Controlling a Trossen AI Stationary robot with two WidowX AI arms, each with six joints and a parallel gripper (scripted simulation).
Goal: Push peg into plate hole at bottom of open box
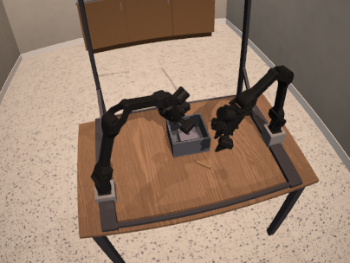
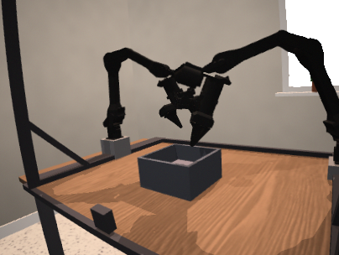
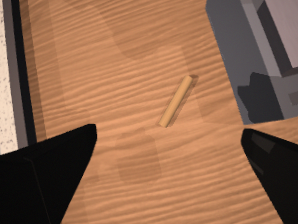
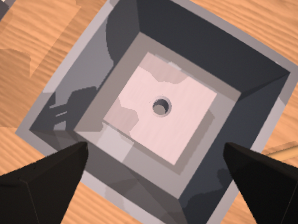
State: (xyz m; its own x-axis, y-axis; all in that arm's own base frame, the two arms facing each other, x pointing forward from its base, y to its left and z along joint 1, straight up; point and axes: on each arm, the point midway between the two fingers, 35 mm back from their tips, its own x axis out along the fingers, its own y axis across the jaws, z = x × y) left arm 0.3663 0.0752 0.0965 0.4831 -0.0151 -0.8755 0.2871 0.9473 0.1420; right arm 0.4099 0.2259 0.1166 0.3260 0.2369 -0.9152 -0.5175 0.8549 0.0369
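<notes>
My left gripper is now 2 cm past the wooden peg, 6 cm to the left of it and 18 cm above it. From my left hand the other things lie so: box 21 cm behind, 7 cm to the right, 16 cm below.
</notes>
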